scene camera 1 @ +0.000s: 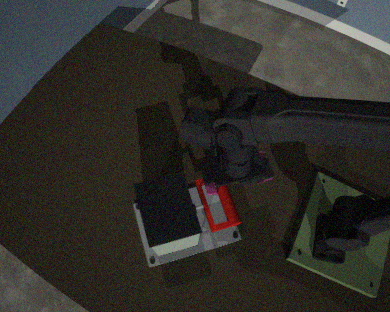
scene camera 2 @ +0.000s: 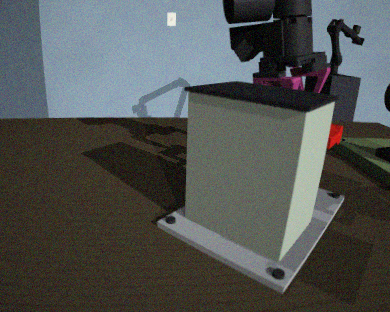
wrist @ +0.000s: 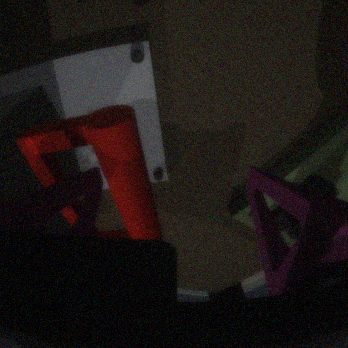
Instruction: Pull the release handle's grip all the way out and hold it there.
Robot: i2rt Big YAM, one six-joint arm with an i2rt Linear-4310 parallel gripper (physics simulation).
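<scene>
The release handle (scene camera 1: pixel 227 205) (scene camera 2: pixel 336 136) (wrist: pixel 122 180) is a red rectangular loop with a thick round grip bar. It stands at the side of a pale box (scene camera 1: pixel 167 210) (scene camera 2: pixel 240 160) with a black top, on a grey baseplate (scene camera 1: pixel 212 242) (scene camera 2: pixel 225 248) (wrist: pixel 85 80). My gripper (scene camera 1: pixel 241 183) (wrist: pixel 173 174) is open with magenta fingers. In the wrist view one finger overlaps the loop's opening, between its back bar and the grip; the other is well out beyond the grip. Nothing is between the fingers. In scene camera 2 the box hides the fingertips; contact cannot be told.
A green plate (scene camera 1: pixel 300 245) (scene camera 2: pixel 370 155) (wrist: pixel 300 172) with a black mechanism (scene camera 1: pixel 350 225) on it lies on the grip's outer side. My arm reaches in from the right in scene camera 1. Another small dark arm (scene camera 2: pixel 336 45) shows in the background.
</scene>
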